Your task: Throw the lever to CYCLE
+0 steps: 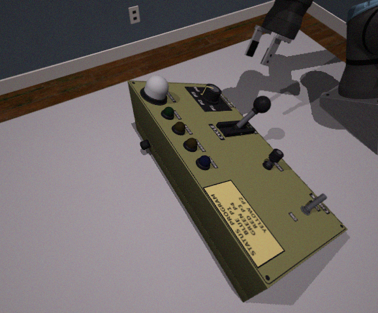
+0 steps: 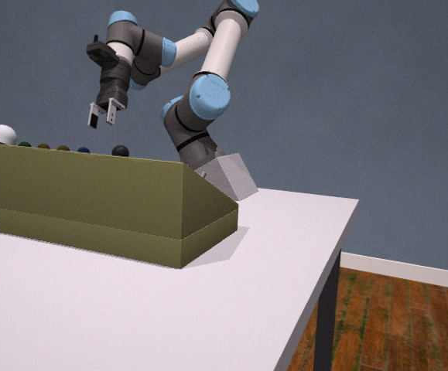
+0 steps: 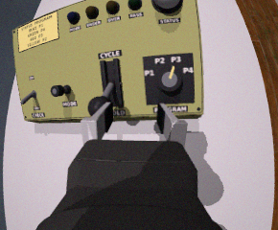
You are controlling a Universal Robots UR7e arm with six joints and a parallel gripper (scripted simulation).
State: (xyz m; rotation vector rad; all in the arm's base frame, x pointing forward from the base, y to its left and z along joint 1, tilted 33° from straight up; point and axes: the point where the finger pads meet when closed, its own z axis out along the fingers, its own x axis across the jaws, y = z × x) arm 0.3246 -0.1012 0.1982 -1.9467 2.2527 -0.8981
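Right now my hand is 80 mm short of the lever, 70 mm to the right of it and 100 mm above it. Also, from my hand: metal toggle 140 mm ahead, 300 mm to the left, 120 mm below; then rotary selector 90 mm ahead, 60 mm to the right, 110 mm below; then olive console 140 mm ahead, 110 mm to the left, 130 mm below.
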